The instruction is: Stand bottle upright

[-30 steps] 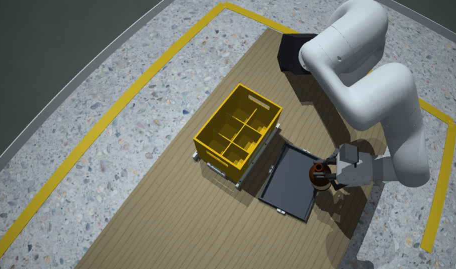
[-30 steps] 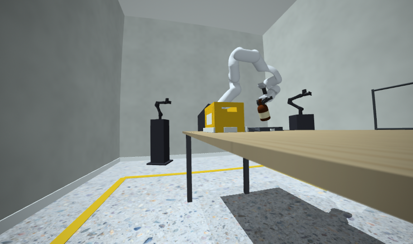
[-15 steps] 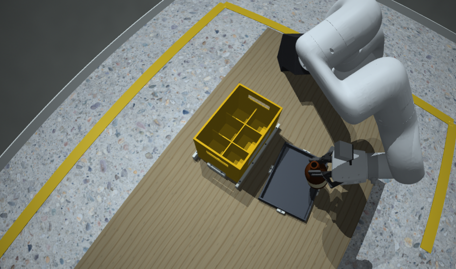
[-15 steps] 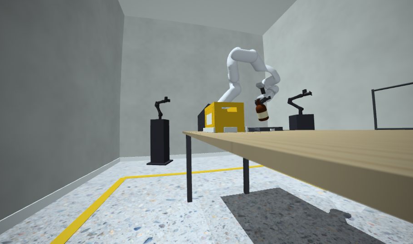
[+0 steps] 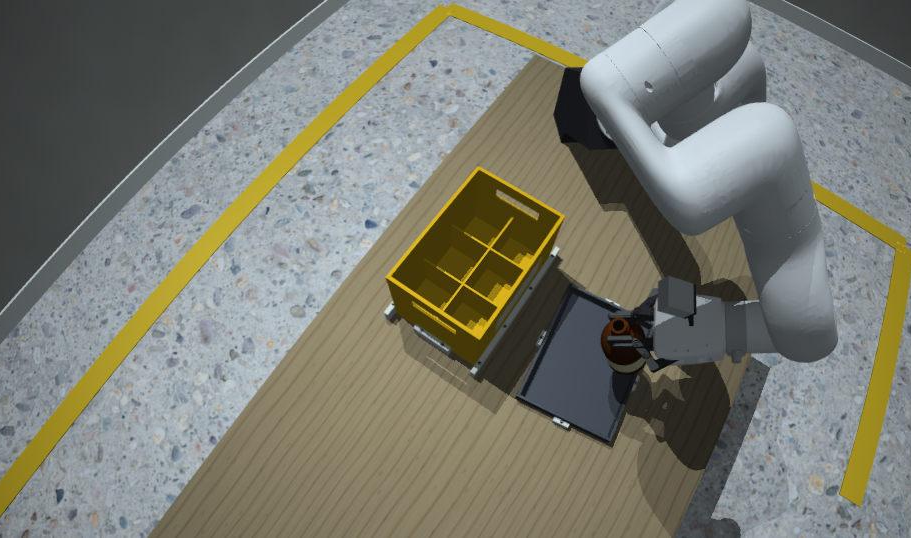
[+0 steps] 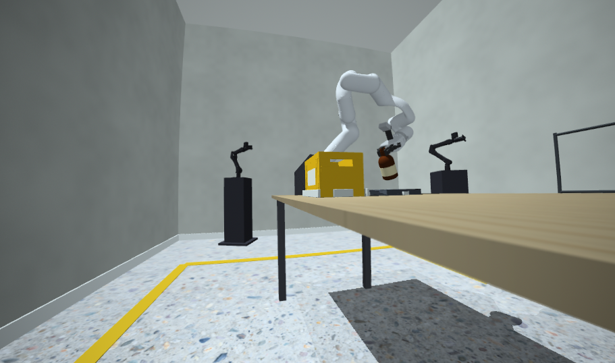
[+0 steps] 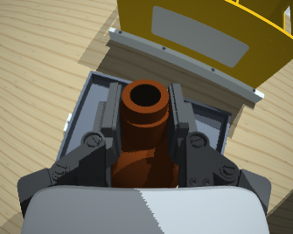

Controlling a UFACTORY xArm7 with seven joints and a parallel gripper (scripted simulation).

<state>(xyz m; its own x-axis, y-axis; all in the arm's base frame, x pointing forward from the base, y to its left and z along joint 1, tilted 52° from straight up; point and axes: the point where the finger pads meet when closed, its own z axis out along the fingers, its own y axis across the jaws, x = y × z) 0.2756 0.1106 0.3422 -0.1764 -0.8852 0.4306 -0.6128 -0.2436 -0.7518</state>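
Now: hand 10 mm past the brown bottle, 10 mm to the right of it and 50 mm above it. The rest, counted from my hand: dark grey tray 190 mm below; then yellow crate 80 mm ahead, 260 mm to the right, 120 mm below.
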